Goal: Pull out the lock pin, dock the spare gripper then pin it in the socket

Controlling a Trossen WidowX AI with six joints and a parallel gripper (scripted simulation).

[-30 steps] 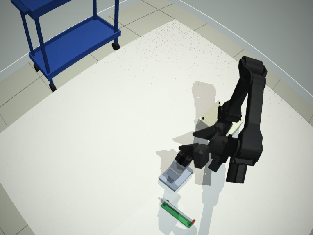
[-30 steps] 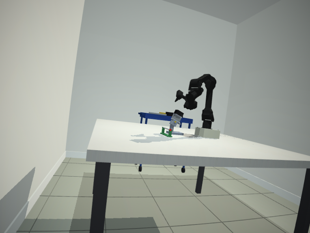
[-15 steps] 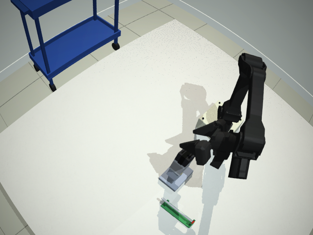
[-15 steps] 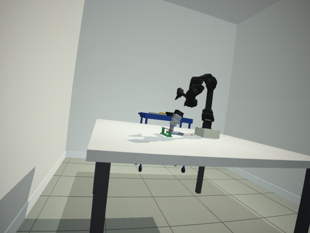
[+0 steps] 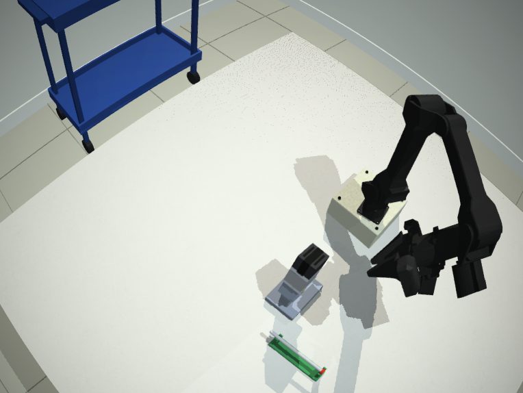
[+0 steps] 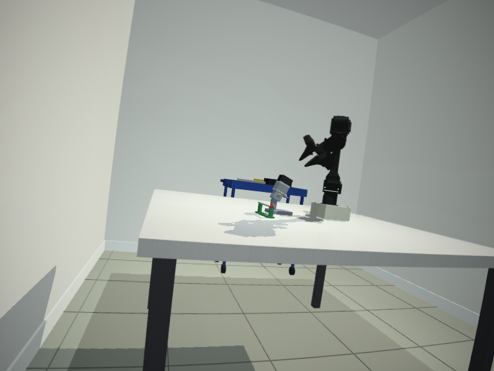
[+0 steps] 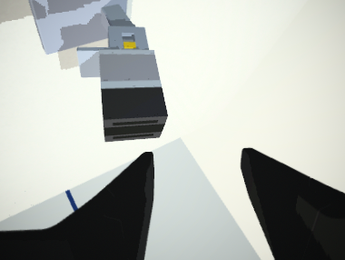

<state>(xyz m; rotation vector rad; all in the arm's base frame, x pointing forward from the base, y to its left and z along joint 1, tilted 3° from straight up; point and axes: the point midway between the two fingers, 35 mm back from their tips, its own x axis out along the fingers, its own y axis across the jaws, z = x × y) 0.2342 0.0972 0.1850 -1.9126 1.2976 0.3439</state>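
Now: the green holder 15 cm ahead of my gripper tip, 1 cm to the right of it and 22 cm below it. Also, from my gripper tip: spare gripper: 2 cm ahead, 11 cm to the right, 12 cm below; then grey mount: 3 cm ahead, 10 cm to the right, 19 cm below.
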